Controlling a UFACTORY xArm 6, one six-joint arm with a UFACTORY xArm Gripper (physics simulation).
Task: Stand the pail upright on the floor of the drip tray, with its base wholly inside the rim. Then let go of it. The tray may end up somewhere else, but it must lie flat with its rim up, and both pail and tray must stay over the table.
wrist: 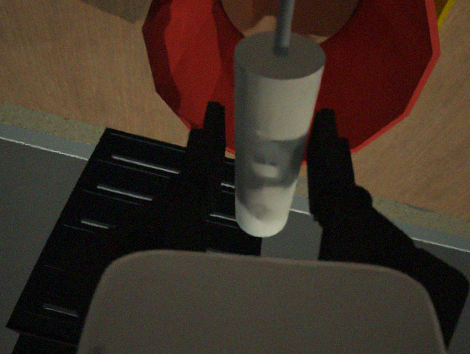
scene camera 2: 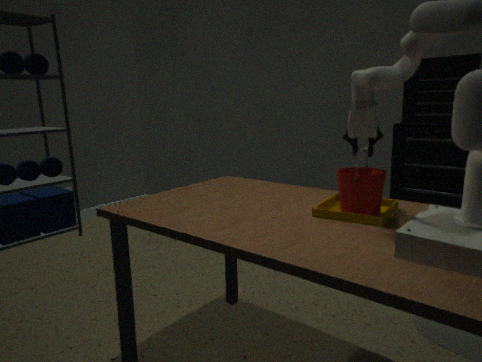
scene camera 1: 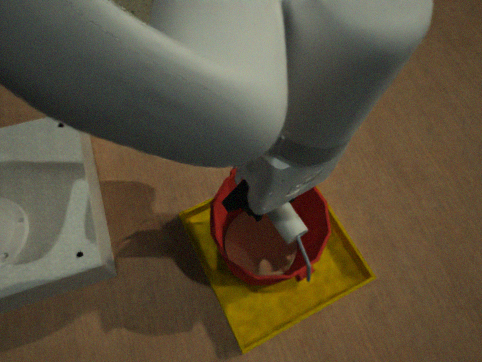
Scene:
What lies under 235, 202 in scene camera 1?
My gripper.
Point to a red pail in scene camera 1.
At 255, 252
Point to a red pail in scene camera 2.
363, 196

